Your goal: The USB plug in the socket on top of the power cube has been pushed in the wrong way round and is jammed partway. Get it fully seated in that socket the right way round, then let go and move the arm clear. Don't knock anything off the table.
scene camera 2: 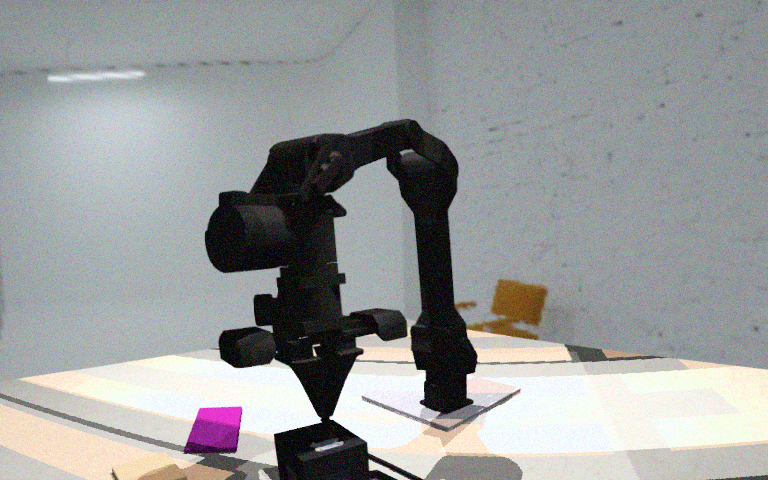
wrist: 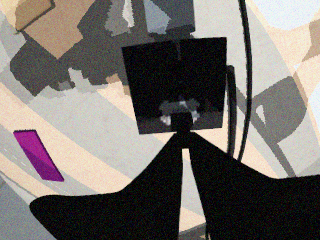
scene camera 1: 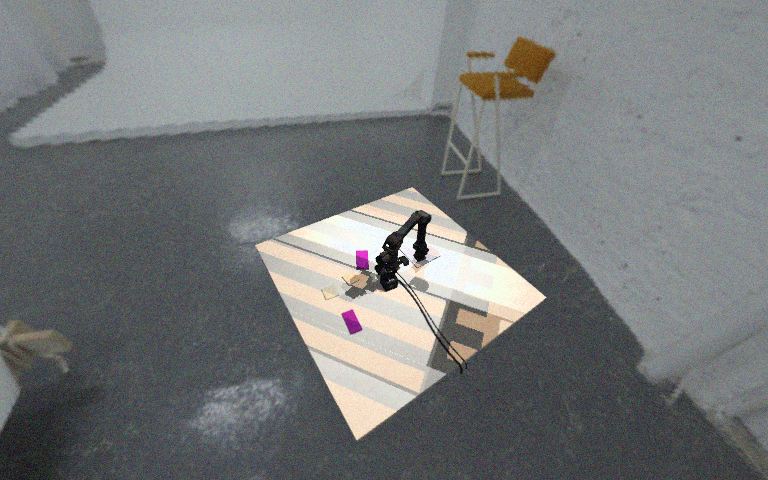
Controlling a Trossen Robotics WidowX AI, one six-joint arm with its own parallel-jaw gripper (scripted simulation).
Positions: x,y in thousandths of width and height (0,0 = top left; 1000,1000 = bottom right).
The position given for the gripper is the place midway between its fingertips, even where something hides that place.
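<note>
In scene camera 2 the gripper (scene camera 2: 424,868) is in view, and a magenta block (scene camera 2: 281,895) is there as well. The gripper carries an usb plug. The wrist view shows the gripper (wrist: 577,577) too, but the magenta block is out of frame in the wrist view.
</note>
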